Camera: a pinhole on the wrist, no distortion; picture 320 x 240 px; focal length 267.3 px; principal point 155.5 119.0 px. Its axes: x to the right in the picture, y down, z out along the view. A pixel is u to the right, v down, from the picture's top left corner.
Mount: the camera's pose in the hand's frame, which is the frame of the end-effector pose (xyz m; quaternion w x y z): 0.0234 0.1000 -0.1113 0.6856 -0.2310 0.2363 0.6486
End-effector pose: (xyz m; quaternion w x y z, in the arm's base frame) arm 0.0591 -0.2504 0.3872 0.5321 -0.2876 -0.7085 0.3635
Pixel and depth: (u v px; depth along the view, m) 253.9 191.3 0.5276
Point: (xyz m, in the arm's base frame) -0.0746 -0.0297 -0.1787
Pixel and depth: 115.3 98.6 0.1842
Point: 0.0039 -0.1188 0.2428
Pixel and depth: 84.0 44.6 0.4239
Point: -0.2557 -0.0415 0.1960
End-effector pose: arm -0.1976 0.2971 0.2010 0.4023 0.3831 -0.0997 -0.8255
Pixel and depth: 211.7 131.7 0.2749
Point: -0.0668 0.0646 0.3863
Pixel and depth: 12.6 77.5 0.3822
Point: -0.3507 0.0754 0.4552
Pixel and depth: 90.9 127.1 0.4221
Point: -0.2378 0.0581 0.5202
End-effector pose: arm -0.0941 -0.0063 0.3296 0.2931 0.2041 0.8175 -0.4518
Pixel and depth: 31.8 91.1 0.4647
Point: 0.0967 -0.2215 -0.0170
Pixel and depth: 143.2 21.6 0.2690
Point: -0.0058 0.0386 0.0434
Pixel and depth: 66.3 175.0 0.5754
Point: 0.2977 -0.2447 0.0037
